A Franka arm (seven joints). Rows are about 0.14 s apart.
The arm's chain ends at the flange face. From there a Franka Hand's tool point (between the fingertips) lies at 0.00 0.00 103.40 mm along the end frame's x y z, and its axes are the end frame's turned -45 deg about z.
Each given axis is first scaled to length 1.
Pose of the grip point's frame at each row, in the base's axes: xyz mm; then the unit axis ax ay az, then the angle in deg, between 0 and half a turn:
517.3 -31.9 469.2 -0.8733 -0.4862 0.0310 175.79
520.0 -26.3 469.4 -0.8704 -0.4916 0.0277 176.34
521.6 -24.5 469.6 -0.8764 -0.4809 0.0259 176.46
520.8 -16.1 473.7 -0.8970 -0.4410 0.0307 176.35
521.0 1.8 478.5 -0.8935 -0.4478 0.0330 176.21
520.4 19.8 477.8 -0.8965 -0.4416 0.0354 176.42
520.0 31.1 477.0 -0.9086 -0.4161 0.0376 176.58
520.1 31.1 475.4 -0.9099 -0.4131 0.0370 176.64
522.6 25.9 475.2 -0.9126 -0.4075 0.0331 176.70
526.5 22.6 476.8 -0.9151 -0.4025 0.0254 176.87
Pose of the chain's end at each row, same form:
526.6 -35.4 572.1 -0.9925 -0.1149 0.0427 177.47
528.2 -29.2 572.4 -0.9919 -0.1210 0.0378 177.83
529.4 -27.5 572.7 -0.9934 -0.1089 0.0357 177.87
529.4 -19.2 576.7 -0.9971 -0.0641 0.0405 177.97
530.2 -1.3 581.4 -0.9965 -0.0718 0.0431 177.95
529.8 17.2 580.7 -0.9969 -0.0649 0.0446 178.24
529.6 28.7 579.9 -0.9983 -0.0367 0.0461 178.49
529.6 28.7 578.3 -0.9984 -0.0334 0.0454 178.52
531.3 23.3 578.2 -0.9988 -0.0272 0.0416 178.40
533.6 19.5 579.9 -0.9992 -0.0217 0.0339 178.22

